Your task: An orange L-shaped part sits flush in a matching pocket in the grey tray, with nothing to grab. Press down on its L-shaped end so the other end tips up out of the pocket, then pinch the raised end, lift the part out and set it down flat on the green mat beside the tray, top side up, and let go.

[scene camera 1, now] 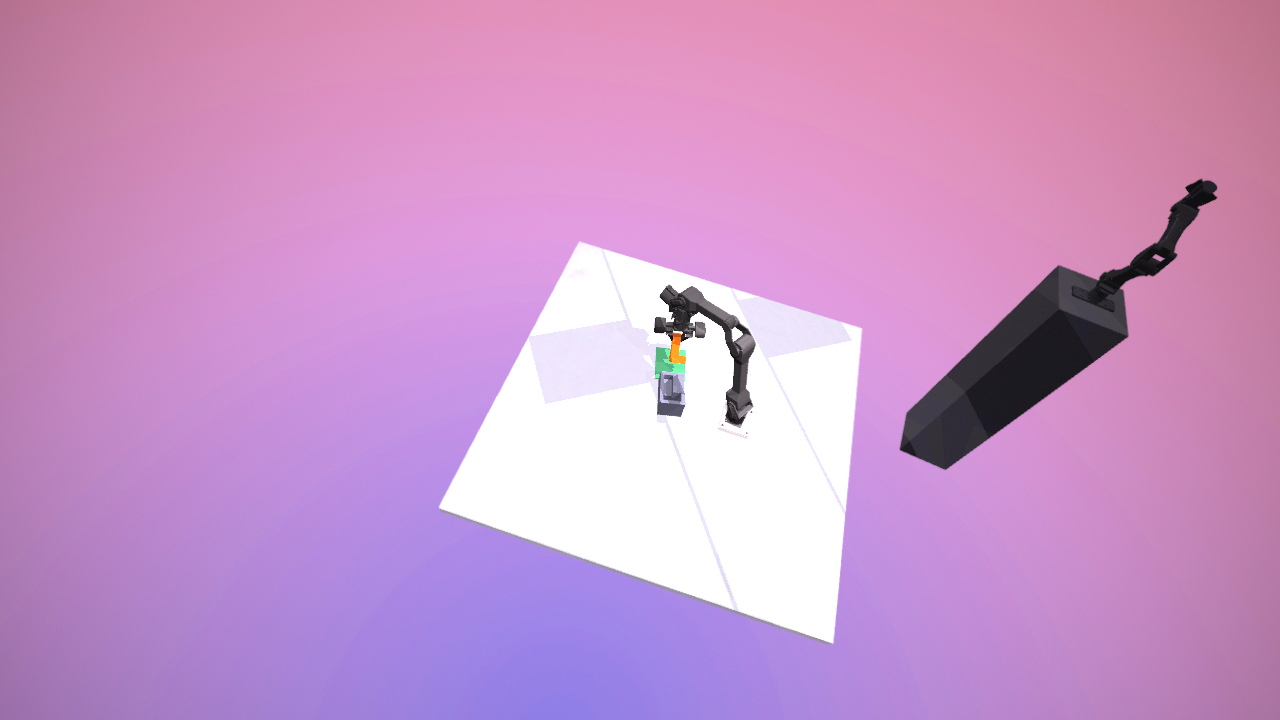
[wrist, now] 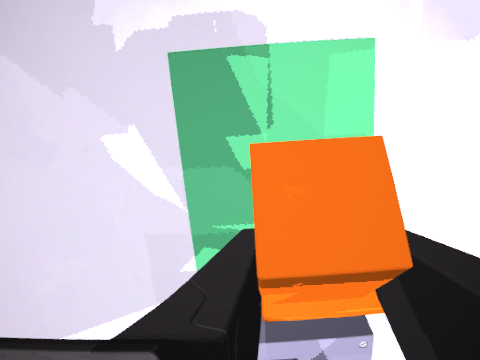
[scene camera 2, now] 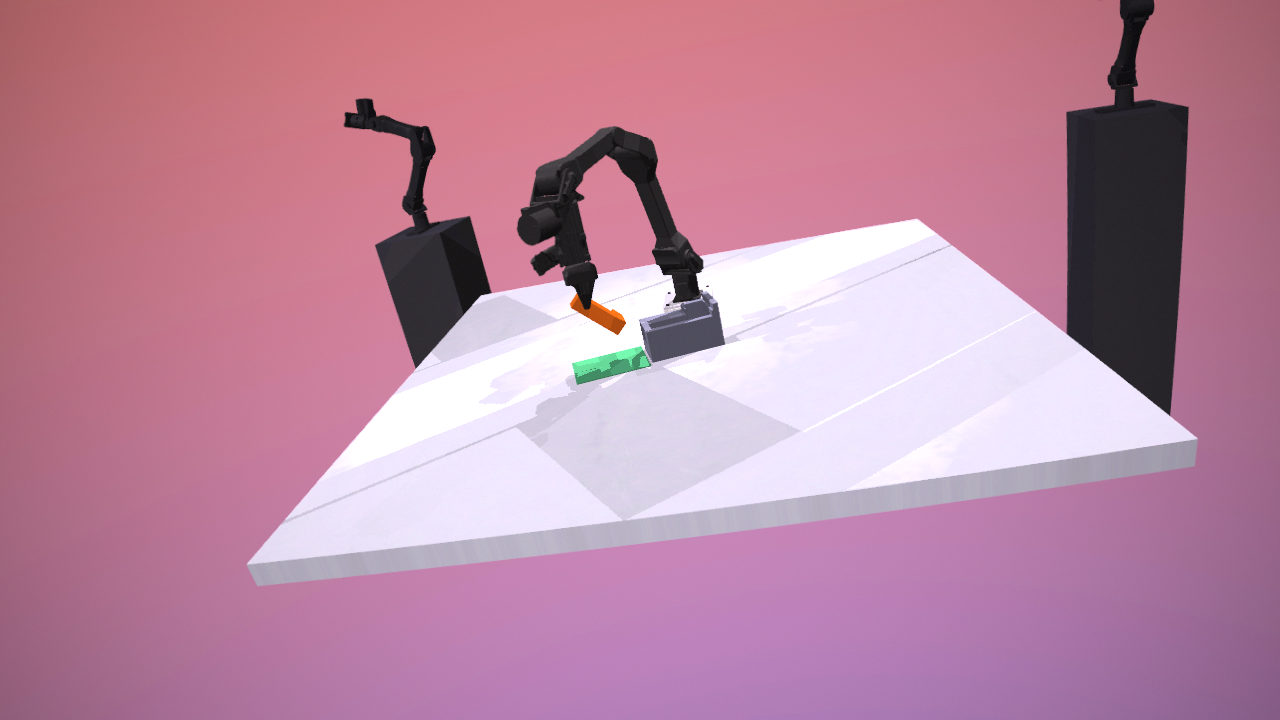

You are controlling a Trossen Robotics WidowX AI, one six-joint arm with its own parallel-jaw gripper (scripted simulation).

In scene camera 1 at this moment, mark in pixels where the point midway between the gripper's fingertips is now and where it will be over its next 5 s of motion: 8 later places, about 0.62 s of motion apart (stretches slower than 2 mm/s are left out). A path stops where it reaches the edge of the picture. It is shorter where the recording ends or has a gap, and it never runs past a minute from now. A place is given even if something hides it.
My gripper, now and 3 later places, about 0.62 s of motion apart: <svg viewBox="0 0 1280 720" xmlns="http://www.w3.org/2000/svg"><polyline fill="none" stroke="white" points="676,340 674,345 673,349 675,342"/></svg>
